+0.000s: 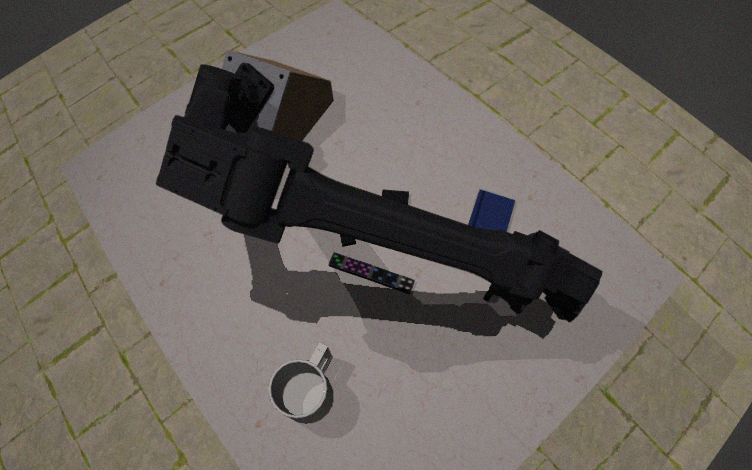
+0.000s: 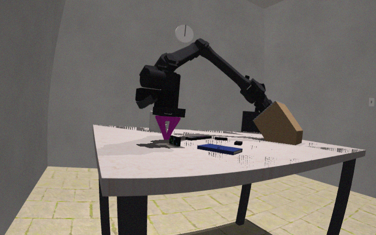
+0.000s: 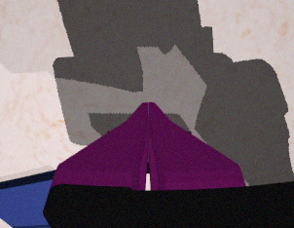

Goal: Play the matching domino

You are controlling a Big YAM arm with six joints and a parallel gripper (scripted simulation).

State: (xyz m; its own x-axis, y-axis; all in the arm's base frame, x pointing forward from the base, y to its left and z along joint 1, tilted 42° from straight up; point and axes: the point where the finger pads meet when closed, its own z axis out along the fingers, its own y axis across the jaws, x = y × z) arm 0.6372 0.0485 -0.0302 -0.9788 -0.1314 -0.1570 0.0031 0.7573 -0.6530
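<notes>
The domino lies 3 cm behind my hand and 1 cm below it. Also, from my hand: blue book 13 cm behind, 11 cm to the left, 2 cm below; mug 16 cm behind, 37 cm to the right, 2 cm above.
</notes>
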